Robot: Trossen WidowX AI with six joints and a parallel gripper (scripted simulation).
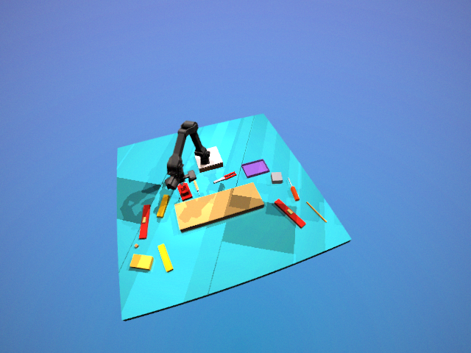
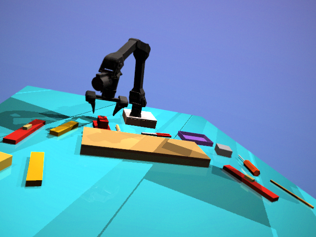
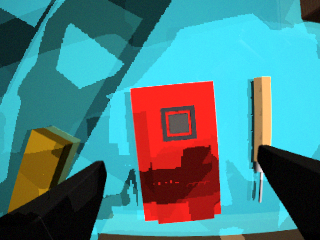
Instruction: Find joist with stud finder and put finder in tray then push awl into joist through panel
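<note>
The stud finder is 30 mm below my gripper tip. Round my gripper tip: grey block (620 mm to the left, 60 mm below, 10 mm behind); then awl (90 mm to the left, 70 mm below); then purple tray (500 mm to the left, 120 mm behind, 60 mm below).
</note>
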